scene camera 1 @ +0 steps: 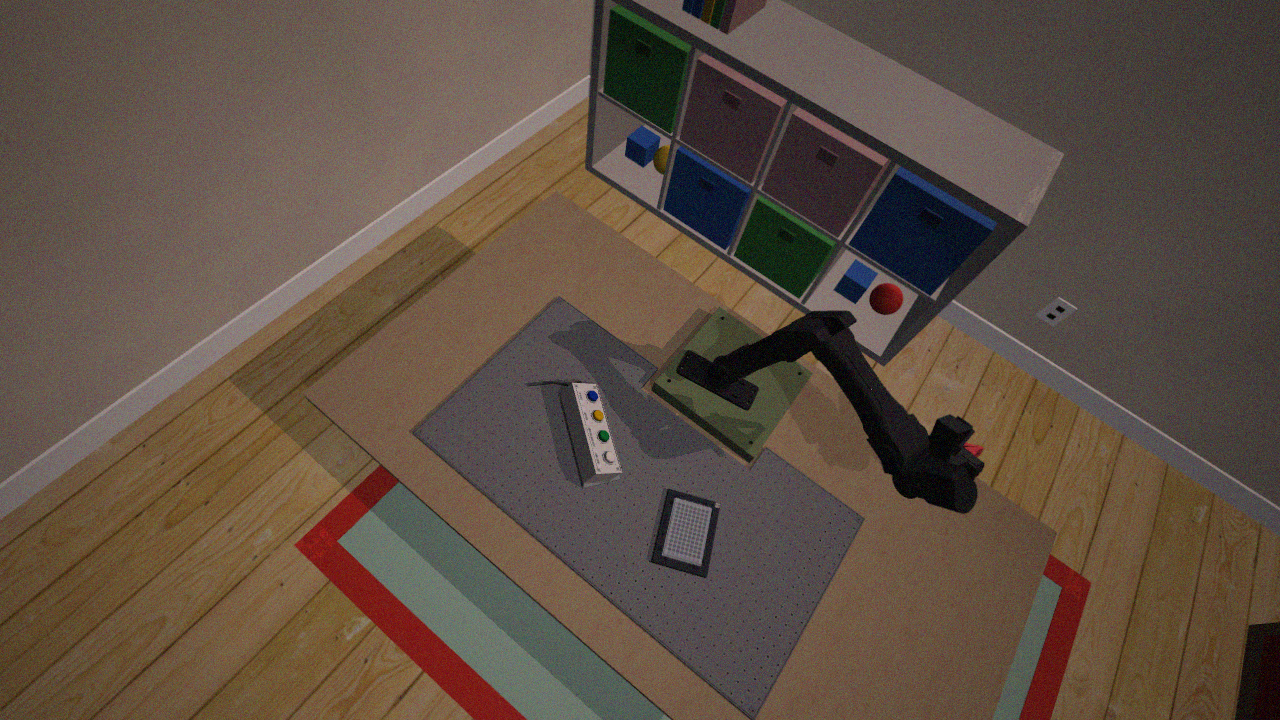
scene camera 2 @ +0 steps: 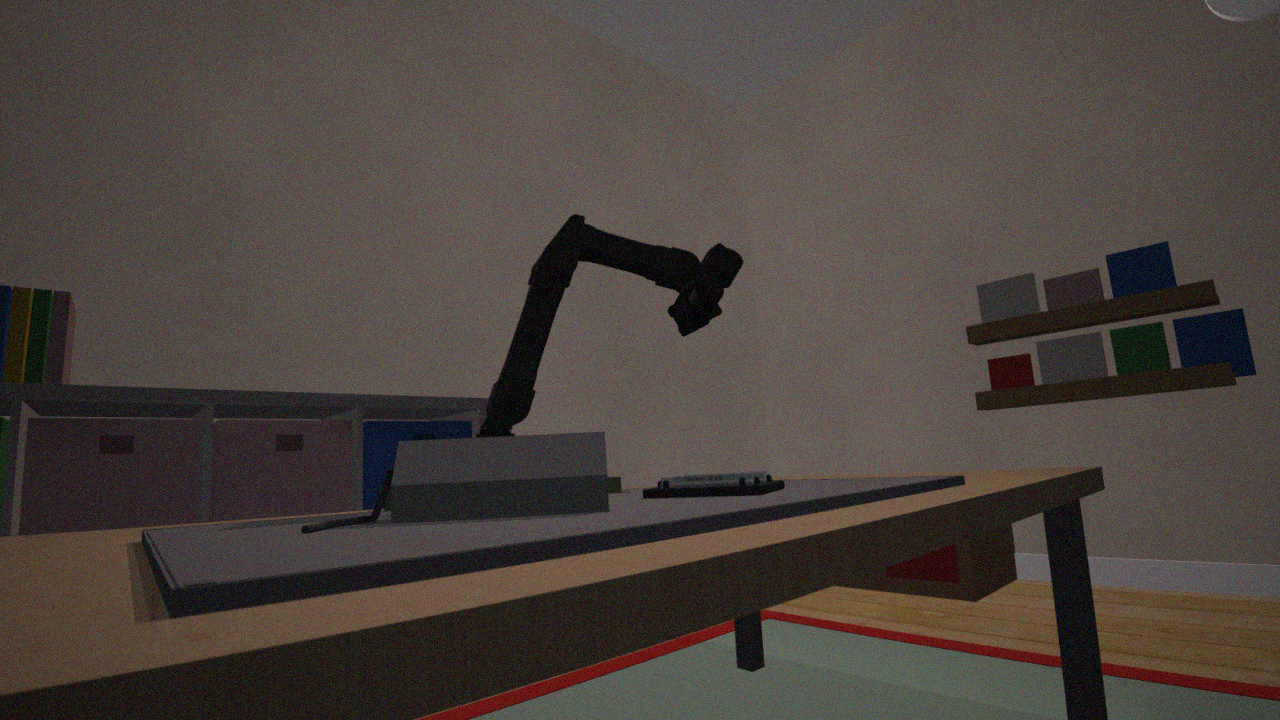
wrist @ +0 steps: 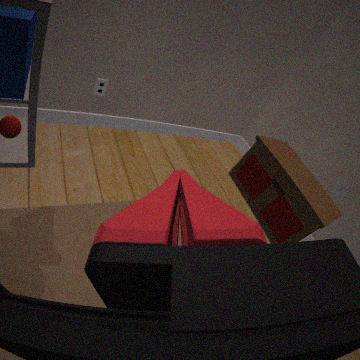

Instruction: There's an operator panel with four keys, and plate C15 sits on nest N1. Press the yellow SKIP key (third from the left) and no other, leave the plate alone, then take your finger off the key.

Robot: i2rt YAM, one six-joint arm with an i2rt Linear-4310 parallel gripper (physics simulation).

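Where they show: gripper, fingertip midpoint: (scene camera 1: 981,449) (scene camera 2: 683,327) (wrist: 179,178); arm's base, origin of the base link: (scene camera 1: 716,380).
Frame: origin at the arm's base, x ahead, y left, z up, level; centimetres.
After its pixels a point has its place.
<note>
The operator panel (scene camera 1: 593,434) {y -18.5, x 29.0, z 4.1 cm} (scene camera 2: 499,479) {y -23.0, x 30.6, z 0.7 cm} is a slanted box on the grey perforated mat, with blue, yellow, green and white keys in a row. The yellow key (scene camera 1: 598,415) {y -19.8, x 24.4, z 3.9 cm} sits between the blue key (scene camera 1: 592,395) {y -23.4, x 20.8, z 4.0 cm} and the green key (scene camera 1: 603,436) {y -16.4, x 28.2, z 4.0 cm}. The plate (scene camera 1: 688,531) {y 9.3, x 36.3, z -0.6 cm} (scene camera 2: 716,479) {y 5.5, x 38.6, z -1.1 cm}, light with a grid of wells, lies on the dark nest (scene camera 1: 659,535) {y 4.2, x 39.7, z -2.0 cm} (scene camera 2: 657,493) {y 1.9, x 31.6, z -2.5 cm}. My gripper (wrist: 179,178) {y 48.9, x 5.5, z 31.0 cm} is shut with its red fingertips together and empty. It is high up, far to the right of the panel and plate in scene camera 1. The keys' faces are hidden in scene camera 2.
The arm's base stands on a green block (scene camera 1: 771,394) {y 13.4, x -4.0, z -0.5 cm} behind the grey mat (scene camera 1: 760,617) {y 30.4, x 44.1, z -3.1 cm}. A black cable (scene camera 1: 547,384) (scene camera 2: 344,522) {y -34.0, x 19.8, z -2.8 cm} leaves the panel. A cube shelf (scene camera 1: 950,85) stands behind the table. A brown box with red panels (wrist: 305,190) stands beyond the fingertips in the wrist view.
</note>
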